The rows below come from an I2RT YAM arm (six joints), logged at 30 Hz.
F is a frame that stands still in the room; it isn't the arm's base.
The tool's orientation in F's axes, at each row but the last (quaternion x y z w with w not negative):
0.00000 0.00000 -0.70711 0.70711
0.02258 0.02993 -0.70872 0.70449
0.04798 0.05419 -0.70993 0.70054
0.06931 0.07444 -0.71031 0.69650
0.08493 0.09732 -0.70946 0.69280
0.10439 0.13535 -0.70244 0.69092
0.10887 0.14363 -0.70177 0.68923
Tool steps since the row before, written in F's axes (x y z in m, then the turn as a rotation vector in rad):
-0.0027 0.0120 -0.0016 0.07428 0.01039 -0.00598
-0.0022 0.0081 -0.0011 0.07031 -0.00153 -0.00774
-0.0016 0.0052 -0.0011 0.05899 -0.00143 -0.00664
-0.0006 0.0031 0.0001 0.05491 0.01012 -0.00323
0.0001 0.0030 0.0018 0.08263 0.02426 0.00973
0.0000 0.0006 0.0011 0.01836 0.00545 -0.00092
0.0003 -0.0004 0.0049 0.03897 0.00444 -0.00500
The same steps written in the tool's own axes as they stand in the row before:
-0.0120 -0.0027 -0.0016 -0.01039 0.07428 -0.00598
-0.0080 -0.0022 -0.0017 0.00165 0.07040 -0.00689
-0.0050 -0.0017 -0.0019 0.00155 0.05907 -0.00590
-0.0030 -0.0007 -0.0005 -0.01036 0.05474 -0.00492
-0.0034 0.0000 0.0010 -0.02805 0.08188 0.00439
-0.0009 -0.0001 0.0008 -0.00526 0.01834 -0.00195
-0.0014 0.0001 0.0047 -0.00342 0.03914 -0.00448

